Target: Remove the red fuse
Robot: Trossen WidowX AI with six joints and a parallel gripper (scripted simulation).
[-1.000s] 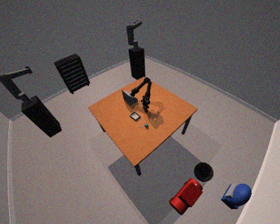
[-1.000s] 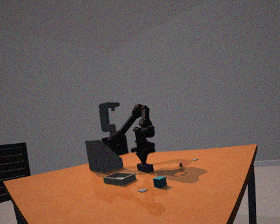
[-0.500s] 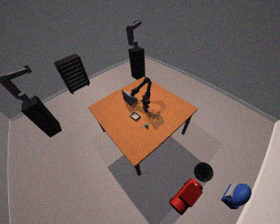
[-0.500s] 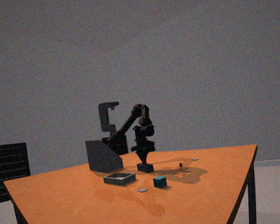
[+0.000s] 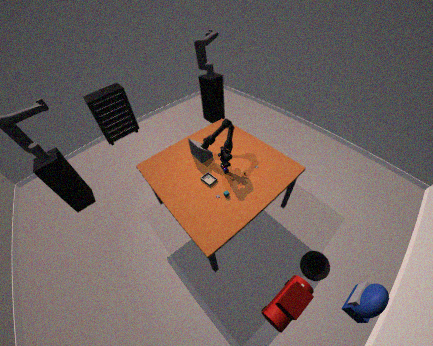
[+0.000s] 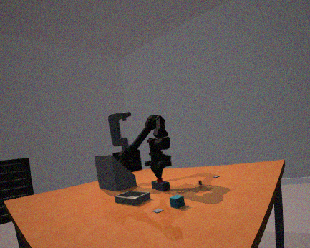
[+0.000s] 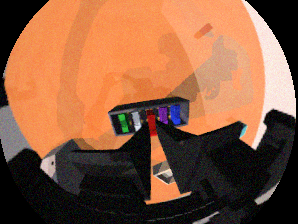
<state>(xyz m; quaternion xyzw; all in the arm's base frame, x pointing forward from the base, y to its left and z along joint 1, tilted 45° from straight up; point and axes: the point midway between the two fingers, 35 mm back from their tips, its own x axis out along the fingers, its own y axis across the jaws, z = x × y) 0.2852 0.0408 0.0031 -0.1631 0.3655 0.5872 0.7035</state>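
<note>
Now: the grey tray 200 mm to the right of my gripper tip and 50 mm below it. Also, from my gripper tip: red fuse 10 mm below; then teal cube 250 mm ahead, 190 mm to the right, 40 mm below.
</note>
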